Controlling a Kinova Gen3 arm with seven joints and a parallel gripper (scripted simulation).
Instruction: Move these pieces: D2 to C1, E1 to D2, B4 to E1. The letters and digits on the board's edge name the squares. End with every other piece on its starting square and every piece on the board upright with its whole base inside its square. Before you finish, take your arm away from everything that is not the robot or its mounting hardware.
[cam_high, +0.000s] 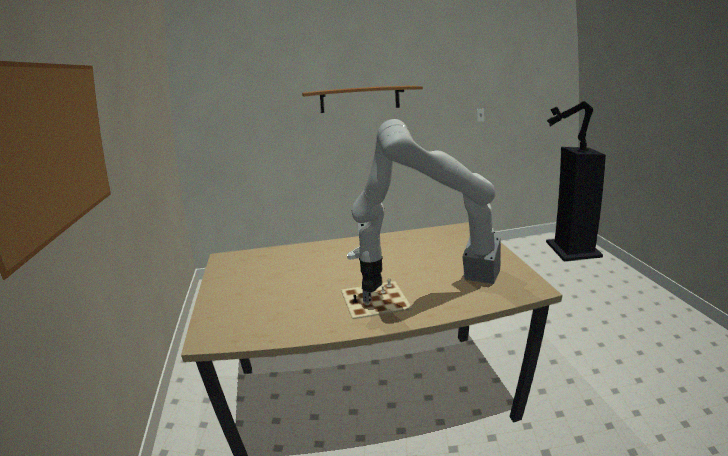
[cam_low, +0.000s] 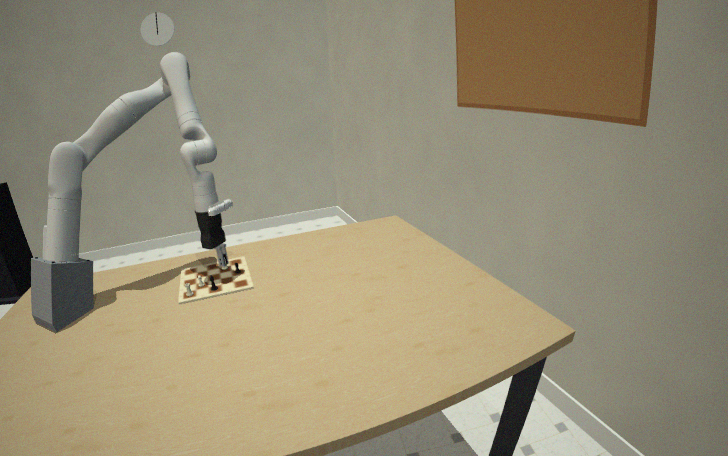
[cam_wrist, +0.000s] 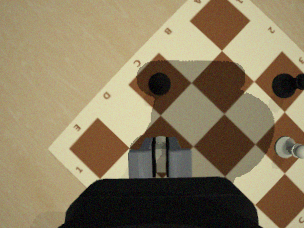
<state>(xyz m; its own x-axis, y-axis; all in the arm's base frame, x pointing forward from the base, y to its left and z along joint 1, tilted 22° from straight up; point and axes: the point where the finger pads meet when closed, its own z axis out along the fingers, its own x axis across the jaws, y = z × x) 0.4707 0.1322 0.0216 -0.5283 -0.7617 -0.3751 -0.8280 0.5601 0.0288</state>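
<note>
Right now my hand is 10 mm above the white piece. Also, from my hand: chessboard: 50 mm to the right, 40 mm below, 30 mm behind.
</note>
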